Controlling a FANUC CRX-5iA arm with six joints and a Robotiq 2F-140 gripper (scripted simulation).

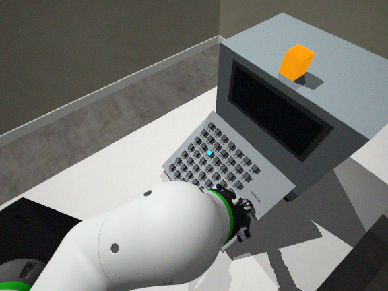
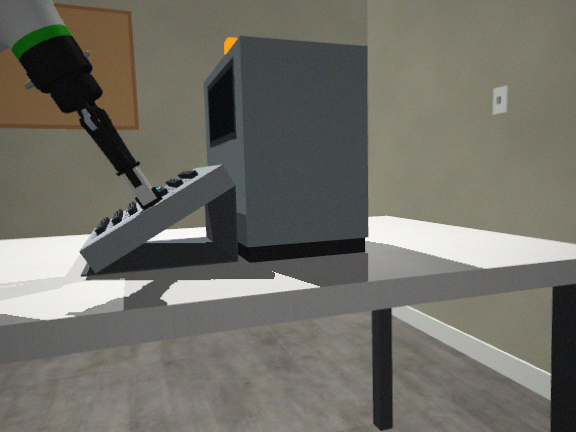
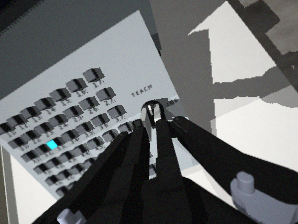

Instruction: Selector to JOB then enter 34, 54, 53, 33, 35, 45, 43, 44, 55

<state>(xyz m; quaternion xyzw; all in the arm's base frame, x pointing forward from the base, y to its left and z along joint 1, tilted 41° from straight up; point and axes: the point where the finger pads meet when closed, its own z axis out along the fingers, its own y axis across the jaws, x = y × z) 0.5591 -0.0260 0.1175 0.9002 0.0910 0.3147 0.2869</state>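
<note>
Now: the selector knob 2 cm below my hand and 2 cm ahead of it. The rest, counted from my hand: key: 20 cm to the left, 2 cm ahead, 1 cm below; then sloped keypad: 12 cm to the left, 7 cm below, 2 cm ahead.
</note>
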